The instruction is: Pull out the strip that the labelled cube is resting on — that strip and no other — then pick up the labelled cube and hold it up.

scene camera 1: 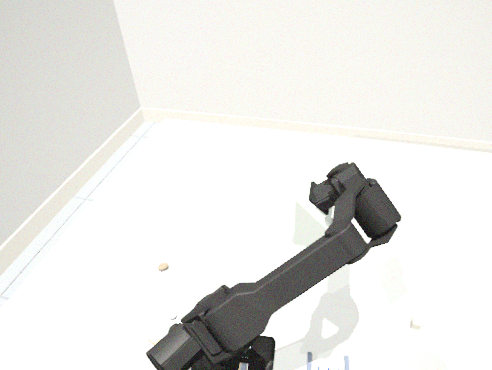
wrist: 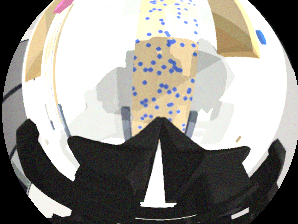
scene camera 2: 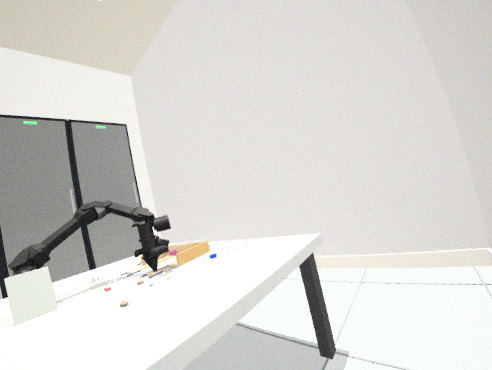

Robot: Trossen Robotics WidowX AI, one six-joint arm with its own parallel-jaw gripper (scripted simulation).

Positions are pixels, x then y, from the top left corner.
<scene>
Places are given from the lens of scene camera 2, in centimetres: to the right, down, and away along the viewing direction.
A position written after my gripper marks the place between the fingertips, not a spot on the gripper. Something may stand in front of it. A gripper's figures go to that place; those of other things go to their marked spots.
my gripper (scene camera 2: 155,271): -38, 36, 80
wooden tray (scene camera 2: 186,251): -27, 30, 87
</scene>
